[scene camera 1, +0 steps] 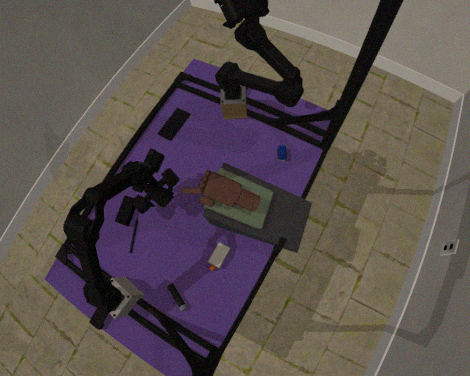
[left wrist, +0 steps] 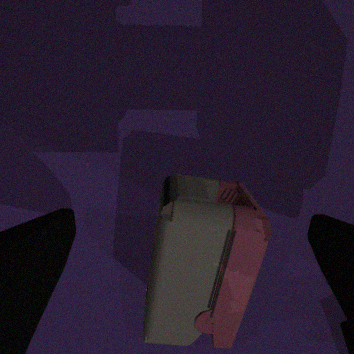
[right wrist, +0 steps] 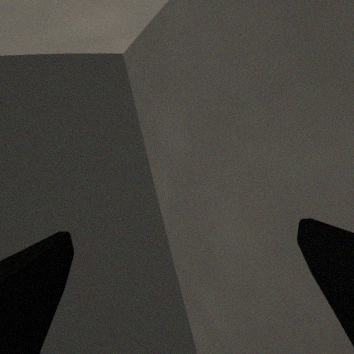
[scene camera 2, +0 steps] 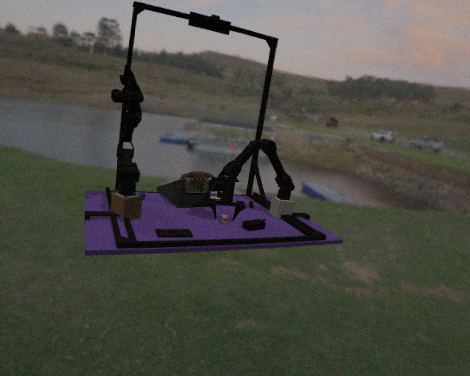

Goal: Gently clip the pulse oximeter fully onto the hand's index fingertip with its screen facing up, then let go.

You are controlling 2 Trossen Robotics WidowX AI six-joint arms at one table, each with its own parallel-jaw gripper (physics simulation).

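Frame: origin at the left arm's base, x back, y right, z up, level; centimetres.
Where they show: left gripper, between the fingertips: point(left wrist: 194, 223) point(scene camera 2: 224, 219); right gripper, between the fingertips: point(right wrist: 186, 236) point(scene camera 2: 129, 70); left arm's base, origin of its link: point(scene camera 1: 113, 297) point(scene camera 2: 283, 198); right arm's base, origin of its link: point(scene camera 1: 233, 92) point(scene camera 2: 127, 193).
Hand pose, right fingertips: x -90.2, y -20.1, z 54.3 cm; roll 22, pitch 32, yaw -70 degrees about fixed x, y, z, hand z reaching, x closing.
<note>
Each offset is from my right fingertips to the top centre of the thing. "pt": to the spot under its first point.
The pulse oximeter @[dy +6.1, dx +52.2, dz -61.6 cm] point(scene camera 2: 225, 219) point(left wrist: 192, 270), with a pale grey shell and a pink shell side by side, lies on its edge on the purple mat; its screen does not show. My left gripper point(scene camera 1: 156, 192) point(scene camera 2: 225, 216) point(left wrist: 194, 223) is open above it, with the oximeter between the spread fingers and touching neither in the left wrist view. The arm hides it in scene camera 1. The brown hand point(scene camera 1: 222, 190) point(scene camera 2: 196, 175) rests on a green pad @[pt dy +43.7, dx +35.2, dz -54.9 cm] point(scene camera 1: 266, 210), its index finger point(scene camera 1: 191, 190) sticking out towards the left gripper. My right gripper point(right wrist: 186, 236) is open and empty, raised away from the mat.
A dark grey wedge @[pt dy +52.5, dx +29.6, dz -60.5 cm] point(scene camera 1: 295, 215) bears the pad. A blue object @[dy +34.9, dx +11.1, dz -61.6 cm] point(scene camera 1: 282, 152), a white box @[dy +38.8, dx +57.3, dz -62.0 cm] point(scene camera 1: 219, 255) with an orange part, a dark cylinder @[dy +35.5, dx +77.4, dz -62.1 cm] point(scene camera 1: 176, 296), black blocks @[dy -11.2, dx +24.5, dz -64.0 cm] point(scene camera 1: 174, 124) @[dy -1.1, dx +65.3, dz -61.3 cm] point(scene camera 1: 125, 210) and a thin black rod @[dy +7.3, dx +70.6, dz -63.9 cm] point(scene camera 1: 133, 235) lie around. Black frame bars edge the mat.
</note>
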